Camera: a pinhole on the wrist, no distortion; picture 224 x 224 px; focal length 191.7 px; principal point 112.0 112.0 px. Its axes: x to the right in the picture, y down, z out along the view. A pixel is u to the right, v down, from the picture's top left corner.
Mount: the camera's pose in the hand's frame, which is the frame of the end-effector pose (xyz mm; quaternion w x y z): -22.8 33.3 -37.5 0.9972 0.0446 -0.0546 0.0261
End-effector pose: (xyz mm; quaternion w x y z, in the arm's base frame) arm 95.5 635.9 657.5 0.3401 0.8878 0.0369 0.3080
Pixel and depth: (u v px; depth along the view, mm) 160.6 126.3 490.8
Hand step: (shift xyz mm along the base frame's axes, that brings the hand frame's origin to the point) 299.2 -281.1 -226.2
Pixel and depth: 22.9 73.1 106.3
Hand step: -31.6 -57.4 -77.9
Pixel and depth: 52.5 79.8 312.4
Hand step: 33.6 -150.2 -259.1
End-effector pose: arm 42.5 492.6 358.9 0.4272 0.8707 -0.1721 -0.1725
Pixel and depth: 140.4 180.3 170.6
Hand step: -91.5 -132.5 -13.6
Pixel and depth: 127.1 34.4 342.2
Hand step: -132.0 -111.6 -272.6
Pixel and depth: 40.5 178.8 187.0
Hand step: -178.9 -92.6 -3.6
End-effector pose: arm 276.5 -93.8 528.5 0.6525 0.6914 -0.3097 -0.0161
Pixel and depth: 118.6 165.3 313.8
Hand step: -198.4 -224.9 22.8
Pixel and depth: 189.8 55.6 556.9
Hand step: -32.2 -543.8 -175.0
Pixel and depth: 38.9 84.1 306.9
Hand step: -224.7 -148.6 -142.4
